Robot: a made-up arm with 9 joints. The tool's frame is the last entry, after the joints. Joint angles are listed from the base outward. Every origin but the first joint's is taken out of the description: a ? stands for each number. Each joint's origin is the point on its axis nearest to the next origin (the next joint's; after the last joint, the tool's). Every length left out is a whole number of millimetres.
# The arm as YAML. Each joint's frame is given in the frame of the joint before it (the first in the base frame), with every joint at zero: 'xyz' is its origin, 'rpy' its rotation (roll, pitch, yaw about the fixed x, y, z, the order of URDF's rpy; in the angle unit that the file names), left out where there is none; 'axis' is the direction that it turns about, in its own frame. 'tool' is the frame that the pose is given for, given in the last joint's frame.
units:
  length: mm
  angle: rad
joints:
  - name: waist
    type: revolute
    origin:
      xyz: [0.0, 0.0, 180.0]
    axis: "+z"
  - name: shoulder
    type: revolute
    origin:
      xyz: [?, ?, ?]
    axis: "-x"
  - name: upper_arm
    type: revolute
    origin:
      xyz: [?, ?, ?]
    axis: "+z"
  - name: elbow
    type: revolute
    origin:
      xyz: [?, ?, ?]
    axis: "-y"
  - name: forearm
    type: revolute
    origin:
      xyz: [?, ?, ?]
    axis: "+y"
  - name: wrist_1
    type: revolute
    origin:
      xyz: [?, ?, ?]
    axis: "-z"
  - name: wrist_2
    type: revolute
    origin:
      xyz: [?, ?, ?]
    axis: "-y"
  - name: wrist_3
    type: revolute
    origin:
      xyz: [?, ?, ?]
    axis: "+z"
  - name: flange
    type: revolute
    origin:
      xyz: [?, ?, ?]
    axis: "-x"
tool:
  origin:
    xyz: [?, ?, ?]
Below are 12 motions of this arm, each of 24 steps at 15 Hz.
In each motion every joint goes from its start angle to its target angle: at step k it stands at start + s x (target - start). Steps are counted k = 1, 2, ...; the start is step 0. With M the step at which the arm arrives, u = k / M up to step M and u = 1 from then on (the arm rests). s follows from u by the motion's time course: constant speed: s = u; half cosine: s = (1 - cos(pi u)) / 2; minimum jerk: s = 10 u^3 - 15 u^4 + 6 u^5.
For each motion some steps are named. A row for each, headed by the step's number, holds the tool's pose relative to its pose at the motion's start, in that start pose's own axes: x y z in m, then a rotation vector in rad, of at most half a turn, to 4 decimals.
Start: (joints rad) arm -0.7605 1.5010 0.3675 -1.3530 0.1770 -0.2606 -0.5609 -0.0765 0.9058
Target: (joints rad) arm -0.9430 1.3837 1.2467 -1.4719 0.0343 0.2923 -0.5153 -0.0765 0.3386
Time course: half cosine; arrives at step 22
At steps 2, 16, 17, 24:
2: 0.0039 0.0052 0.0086 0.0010 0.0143 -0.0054
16: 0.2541 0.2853 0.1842 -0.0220 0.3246 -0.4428
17: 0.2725 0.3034 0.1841 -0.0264 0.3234 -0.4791
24: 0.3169 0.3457 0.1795 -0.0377 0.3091 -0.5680

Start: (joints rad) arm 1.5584 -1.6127 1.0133 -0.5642 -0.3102 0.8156 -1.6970 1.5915 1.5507
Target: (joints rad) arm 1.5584 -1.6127 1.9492 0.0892 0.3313 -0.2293 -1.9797 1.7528 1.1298
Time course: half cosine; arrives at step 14
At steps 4, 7, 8, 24:
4: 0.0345 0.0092 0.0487 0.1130 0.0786 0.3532
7: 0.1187 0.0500 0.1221 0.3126 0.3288 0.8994
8: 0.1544 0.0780 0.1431 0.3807 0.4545 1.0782
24: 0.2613 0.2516 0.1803 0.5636 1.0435 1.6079

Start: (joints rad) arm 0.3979 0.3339 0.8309 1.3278 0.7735 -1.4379 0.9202 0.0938 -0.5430
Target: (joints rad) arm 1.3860 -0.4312 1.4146 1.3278 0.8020 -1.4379 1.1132 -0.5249 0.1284
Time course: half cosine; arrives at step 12
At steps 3, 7, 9, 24:
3: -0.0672 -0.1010 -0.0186 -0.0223 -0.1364 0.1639
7: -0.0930 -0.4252 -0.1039 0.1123 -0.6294 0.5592
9: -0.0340 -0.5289 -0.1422 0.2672 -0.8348 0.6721
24: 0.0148 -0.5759 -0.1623 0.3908 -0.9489 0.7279

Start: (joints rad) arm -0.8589 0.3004 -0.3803 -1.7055 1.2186 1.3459 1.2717 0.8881 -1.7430
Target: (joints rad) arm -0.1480 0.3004 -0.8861 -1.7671 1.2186 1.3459 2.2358 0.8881 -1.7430
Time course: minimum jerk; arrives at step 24
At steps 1, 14, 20, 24:
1: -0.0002 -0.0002 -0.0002 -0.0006 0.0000 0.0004
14: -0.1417 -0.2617 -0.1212 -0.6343 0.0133 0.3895
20: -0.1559 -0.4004 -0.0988 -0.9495 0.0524 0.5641
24: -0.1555 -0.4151 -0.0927 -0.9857 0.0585 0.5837

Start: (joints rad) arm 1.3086 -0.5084 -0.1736 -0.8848 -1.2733 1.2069 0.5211 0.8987 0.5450
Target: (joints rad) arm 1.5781 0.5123 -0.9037 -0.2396 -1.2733 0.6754 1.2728 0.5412 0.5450
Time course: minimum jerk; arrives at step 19
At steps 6, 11, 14, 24:
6: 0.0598 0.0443 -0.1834 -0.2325 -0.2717 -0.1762
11: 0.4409 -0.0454 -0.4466 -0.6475 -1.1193 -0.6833
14: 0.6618 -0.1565 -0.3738 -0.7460 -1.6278 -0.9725
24: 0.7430 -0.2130 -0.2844 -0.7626 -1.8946 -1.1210

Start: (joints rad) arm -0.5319 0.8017 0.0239 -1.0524 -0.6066 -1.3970 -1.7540 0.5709 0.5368
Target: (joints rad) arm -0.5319 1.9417 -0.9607 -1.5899 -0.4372 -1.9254 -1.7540 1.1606 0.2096
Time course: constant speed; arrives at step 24
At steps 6, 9, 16, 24:
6: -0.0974 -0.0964 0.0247 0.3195 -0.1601 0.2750
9: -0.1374 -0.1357 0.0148 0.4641 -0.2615 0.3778
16: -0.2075 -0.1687 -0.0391 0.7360 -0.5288 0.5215
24: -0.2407 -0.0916 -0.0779 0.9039 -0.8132 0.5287

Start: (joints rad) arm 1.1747 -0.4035 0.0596 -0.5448 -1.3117 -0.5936 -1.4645 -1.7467 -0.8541
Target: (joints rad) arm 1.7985 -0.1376 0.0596 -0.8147 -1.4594 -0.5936 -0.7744 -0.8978 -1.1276
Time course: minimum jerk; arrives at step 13
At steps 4, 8, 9, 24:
4: -0.0610 -0.0237 0.0286 0.1434 0.1249 0.2095
8: -0.1363 -0.1954 0.1046 0.5137 0.5779 0.8818
9: -0.1236 -0.2411 0.1124 0.5774 0.6905 1.0337
24: -0.0856 -0.3038 0.1146 0.6567 0.8638 1.2593

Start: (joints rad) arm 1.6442 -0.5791 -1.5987 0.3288 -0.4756 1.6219 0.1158 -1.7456 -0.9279
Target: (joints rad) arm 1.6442 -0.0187 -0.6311 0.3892 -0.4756 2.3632 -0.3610 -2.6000 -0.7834
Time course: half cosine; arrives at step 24
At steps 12, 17, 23, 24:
12: 0.1321 0.0553 -0.1441 -0.7247 -0.3292 -0.2376
17: 0.1920 0.0465 -0.2142 -1.1043 -0.5652 -0.1772
23: 0.2195 0.0431 -0.2493 -1.2838 -0.7269 -0.0677
24: 0.2200 0.0431 -0.2500 -1.2871 -0.7306 -0.0648

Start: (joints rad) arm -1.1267 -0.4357 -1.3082 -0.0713 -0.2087 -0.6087 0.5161 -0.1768 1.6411
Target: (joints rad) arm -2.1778 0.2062 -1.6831 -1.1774 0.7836 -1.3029 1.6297 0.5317 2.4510
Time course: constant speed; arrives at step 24
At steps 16, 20, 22, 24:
16: -0.0464 0.0686 -0.0772 -0.1702 0.7063 -0.3289
20: -0.0342 0.0807 -0.0766 -0.2628 1.0530 -0.4644
22: -0.0255 0.0815 -0.0796 -0.3169 1.2494 -0.5204
24: -0.0169 0.0782 -0.0849 -0.3721 1.4597 -0.5624

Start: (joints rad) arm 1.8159 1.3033 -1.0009 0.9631 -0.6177 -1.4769 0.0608 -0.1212 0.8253
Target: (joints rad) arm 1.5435 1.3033 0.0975 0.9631 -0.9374 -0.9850 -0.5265 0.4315 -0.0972
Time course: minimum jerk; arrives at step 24
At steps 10, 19, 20, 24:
10: -0.0136 0.0729 0.1092 0.3462 -0.1663 -0.0450
19: -0.0828 0.0412 0.3390 1.1290 -0.4765 -0.0550
20: -0.0891 0.0330 0.3481 1.1730 -0.4957 -0.0515
24: -0.0972 0.0222 0.3583 1.2273 -0.5198 -0.0464

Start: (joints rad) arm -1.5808 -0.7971 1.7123 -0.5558 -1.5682 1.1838 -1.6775 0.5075 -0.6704
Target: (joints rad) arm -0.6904 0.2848 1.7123 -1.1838 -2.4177 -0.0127 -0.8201 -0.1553 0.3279
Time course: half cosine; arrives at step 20
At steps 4, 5, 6, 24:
4: 0.0415 -0.0158 -0.0430 -0.1551 -0.0020 -0.1165
5: 0.0586 -0.0292 -0.0659 -0.2418 0.0075 -0.1732
6: 0.0729 -0.0486 -0.0920 -0.3463 0.0272 -0.2334
24: -0.1889 -0.3480 0.0881 -1.7001 0.6680 -0.0359

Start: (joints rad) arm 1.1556 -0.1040 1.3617 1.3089 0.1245 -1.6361 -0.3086 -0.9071 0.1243
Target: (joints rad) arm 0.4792 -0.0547 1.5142 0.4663 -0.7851 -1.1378 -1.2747 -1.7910 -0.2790
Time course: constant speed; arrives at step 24
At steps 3, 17, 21, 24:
3: 0.0556 0.0450 0.0327 -0.0865 0.1448 -0.1698
17: 0.3169 0.1538 0.0164 -0.6706 0.5590 -0.9559
21: 0.3665 0.1484 -0.0119 -0.8974 0.5996 -1.1408
24: 0.3938 0.1367 -0.0315 -1.0842 0.6101 -1.2555

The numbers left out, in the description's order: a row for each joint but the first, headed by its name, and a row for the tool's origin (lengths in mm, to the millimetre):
shoulder: 117.0 -203.0 0.0
upper_arm: 0.0 26.0 -66.0
elbow: 15.0 -64.0 0.0
forearm: 201.0 0.0 -84.0
wrist_1: -25.0 0.0 171.0
wrist_2: 62.0 38.0 0.0
wrist_3: -334.0 0.0 130.0
flange: -27.0 28.0 0.0
tool: 0.0 291.0 -49.0

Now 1 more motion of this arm.
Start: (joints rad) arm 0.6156 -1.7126 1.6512 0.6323 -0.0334 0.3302 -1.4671 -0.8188 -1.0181
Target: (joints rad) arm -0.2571 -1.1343 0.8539 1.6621 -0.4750 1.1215 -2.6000 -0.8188 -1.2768
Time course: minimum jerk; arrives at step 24
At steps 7, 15, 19, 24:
7: -0.0218 -0.0088 0.0240 0.1211 -0.0594 -0.1107
15: -0.2708 -0.1741 -0.0410 0.4460 -0.2307 -0.0319
19: -0.3670 -0.2331 -0.1654 0.3833 -0.2987 0.1331
24: -0.3905 -0.2467 -0.2144 0.3365 -0.3256 0.1841

